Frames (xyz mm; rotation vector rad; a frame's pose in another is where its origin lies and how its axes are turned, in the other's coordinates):
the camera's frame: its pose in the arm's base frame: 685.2 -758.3 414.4 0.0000 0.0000 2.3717
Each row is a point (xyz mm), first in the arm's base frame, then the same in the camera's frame.
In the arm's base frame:
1: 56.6 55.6 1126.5
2: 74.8 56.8 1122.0
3: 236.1 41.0 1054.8
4: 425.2 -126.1 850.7
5: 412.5 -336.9 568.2
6: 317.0 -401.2 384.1
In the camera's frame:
1: 1017.8 -146.8 712.1
2: 1005.6 -160.4 707.6
3: 878.8 -261.3 640.4
4: 626.7 -272.9 436.3
5: 489.1 -112.7 153.8
6: 512.9 -0.1 -30.3

